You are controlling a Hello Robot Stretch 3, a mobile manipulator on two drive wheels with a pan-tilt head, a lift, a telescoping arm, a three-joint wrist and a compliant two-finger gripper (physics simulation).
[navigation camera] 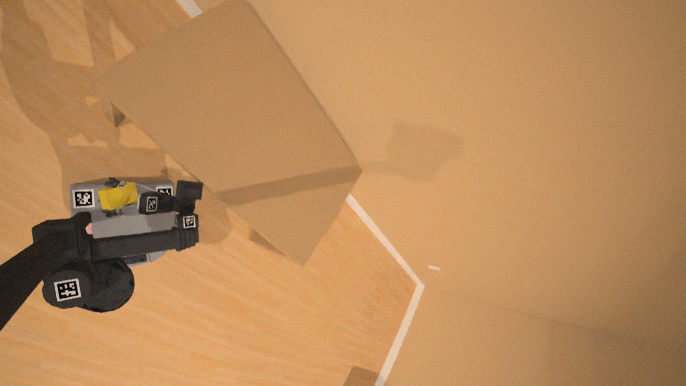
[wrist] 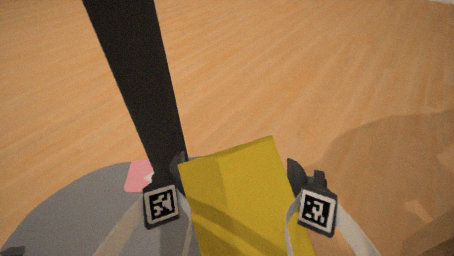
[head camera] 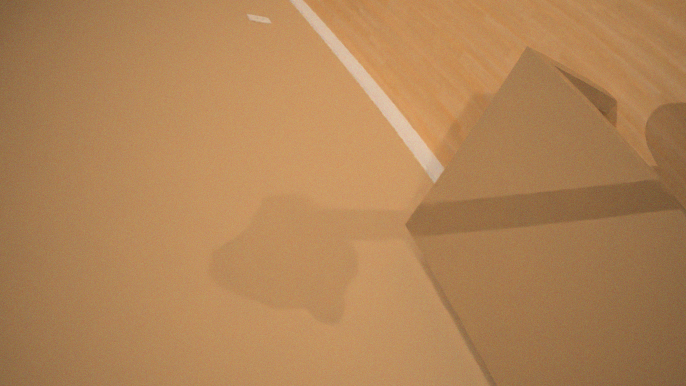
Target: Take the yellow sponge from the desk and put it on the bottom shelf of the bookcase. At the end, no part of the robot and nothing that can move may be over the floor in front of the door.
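Places are measured from the robot's base along level axes (x ahead, y left, z up), in millimetres.
Pixels of known places: gripper, fingertip midpoint: [navigation camera: 104, 196] [wrist: 237, 172].
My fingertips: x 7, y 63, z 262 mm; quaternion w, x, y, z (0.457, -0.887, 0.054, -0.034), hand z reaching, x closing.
Behind a point stands the place of what it marks.
The yellow sponge [navigation camera: 124, 198] @[x -1, y 6, z 279 mm] [wrist: 245, 195] @[x 6, y 26, z 292 mm] is between the fingers of my gripper [navigation camera: 118, 197] [wrist: 237, 172] @[x 6, y 63, z 262 mm], which is shut on it. In the navigation camera view the gripper is folded back over my grey base, and the sponge is above the base, beside the arm. The bare brown desk top [head camera: 575, 280] @[x 160, y -450, z 451 mm] [navigation camera: 235, 110] @[x 280, y -311, z 451 mm] shows at the right of the head view and at the upper left of the navigation view. My wrist is close to the desk's long edge in the navigation view. The bookcase and the door do not show in these views.
A tan wall [head camera: 150, 150] @[x -61, y -1266, z 1021 mm] [navigation camera: 525, 175] @[x 68, y -1120, z 1154 mm] with a white baseboard [head camera: 370, 85] @[x -409, y -1637, z 51 mm] [navigation camera: 385, 240] @[x -485, y -1723, z 76 mm] stands behind the desk and meets another wall at a corner. A small brown shape [navigation camera: 361, 376] shows at the bottom edge of the navigation view. My dark mast [wrist: 135, 75] @[x -67, y 116, z 325 mm] crosses the wrist view.
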